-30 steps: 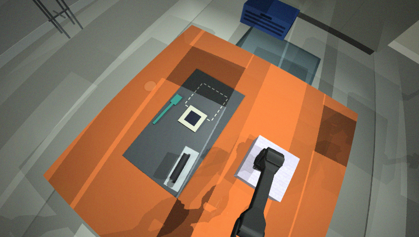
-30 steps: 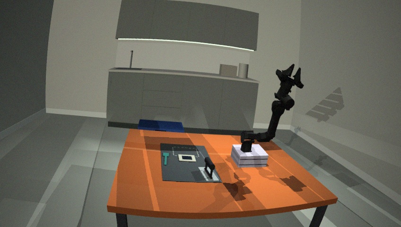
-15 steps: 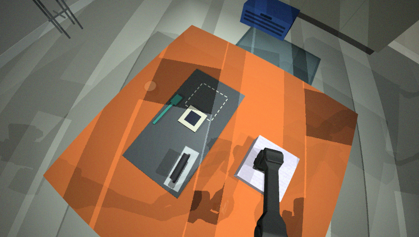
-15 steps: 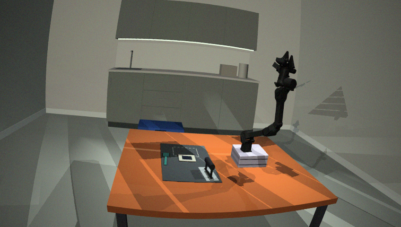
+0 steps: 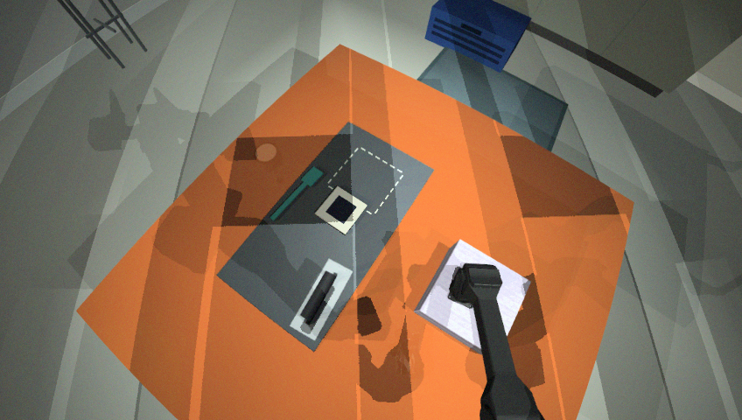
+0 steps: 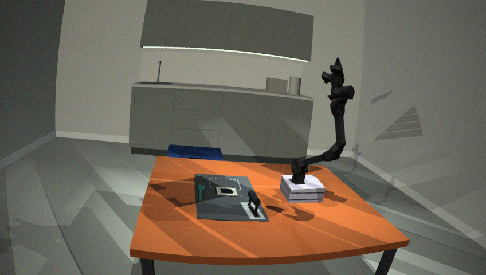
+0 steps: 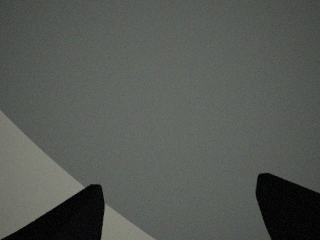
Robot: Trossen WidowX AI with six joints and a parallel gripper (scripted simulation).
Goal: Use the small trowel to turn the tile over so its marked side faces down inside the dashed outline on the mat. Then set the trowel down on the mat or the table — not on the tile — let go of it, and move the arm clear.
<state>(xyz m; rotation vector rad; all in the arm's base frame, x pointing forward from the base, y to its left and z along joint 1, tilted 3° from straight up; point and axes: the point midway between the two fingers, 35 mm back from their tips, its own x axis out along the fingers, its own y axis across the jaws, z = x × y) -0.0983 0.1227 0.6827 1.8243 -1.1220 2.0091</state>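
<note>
My gripper tip is now 390 mm short of the trowel and 760 mm above it. From my gripper tip the other things lie so: tile (470 mm ahead, 230 mm to the right, 800 mm below); grey mat (480 mm ahead, 190 mm to the right, 820 mm below); teal spatula-like tool (610 mm ahead, 230 mm to the right, 800 mm below).
</note>
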